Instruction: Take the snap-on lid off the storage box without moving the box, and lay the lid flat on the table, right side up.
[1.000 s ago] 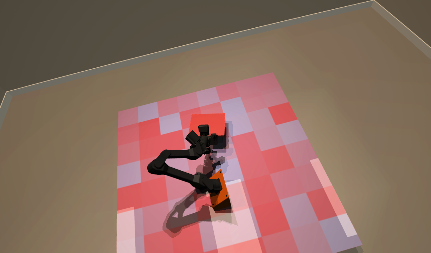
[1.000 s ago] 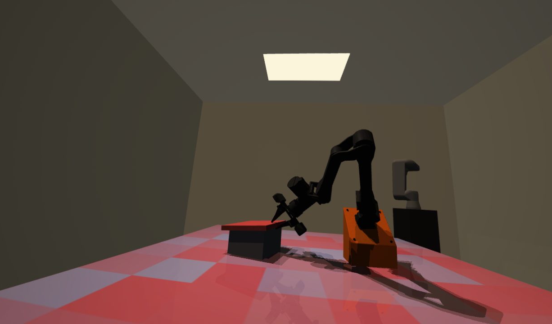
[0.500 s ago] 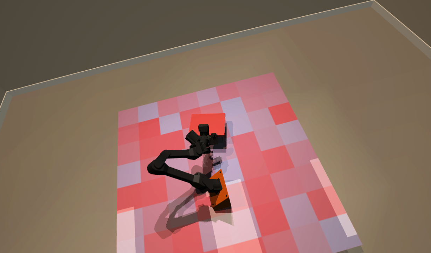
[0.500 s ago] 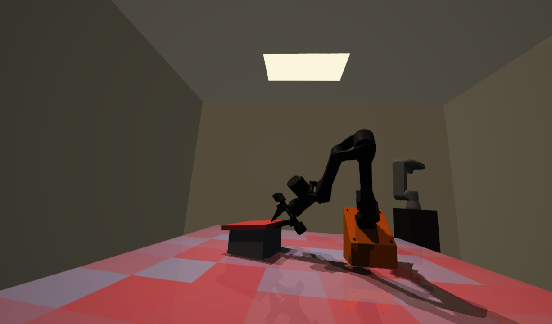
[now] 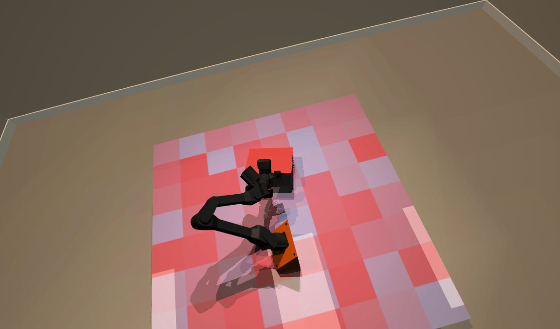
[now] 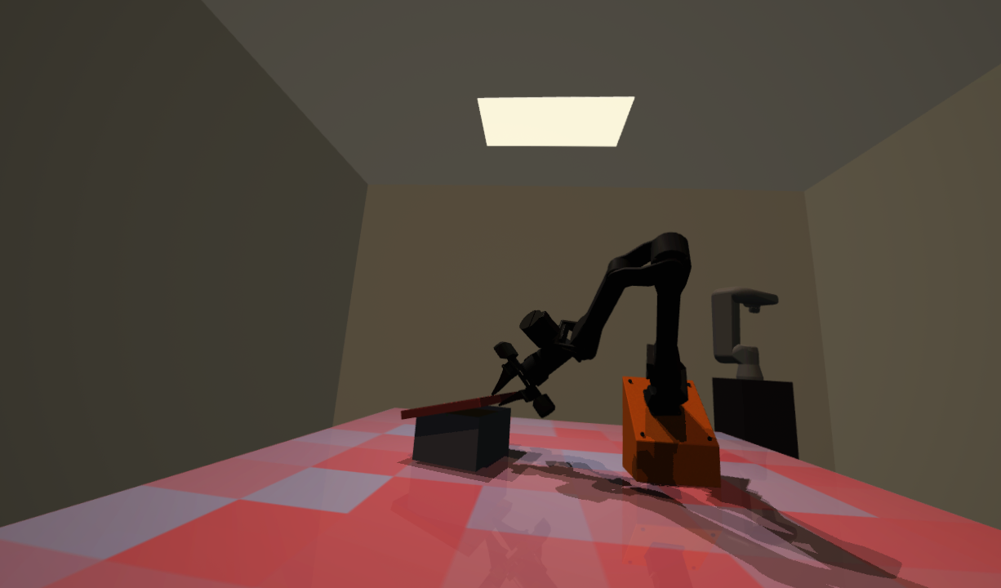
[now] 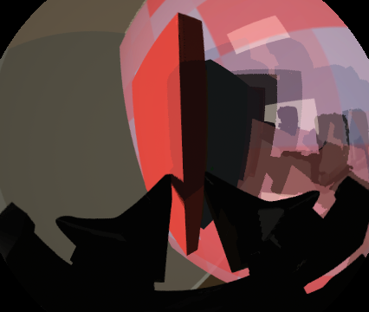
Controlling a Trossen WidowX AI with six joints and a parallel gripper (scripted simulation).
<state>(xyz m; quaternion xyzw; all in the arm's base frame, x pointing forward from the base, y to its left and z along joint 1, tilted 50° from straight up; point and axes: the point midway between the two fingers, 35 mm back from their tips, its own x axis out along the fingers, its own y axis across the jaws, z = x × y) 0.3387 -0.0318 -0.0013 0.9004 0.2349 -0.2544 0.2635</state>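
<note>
Right now my gripper tip is 7 cm short of the lid, 3 cm to the left of it and 1 cm above it. From my gripper tip the other things lie so: storage box 8 cm below, 7 cm ahead, 2 cm to the right.
</note>
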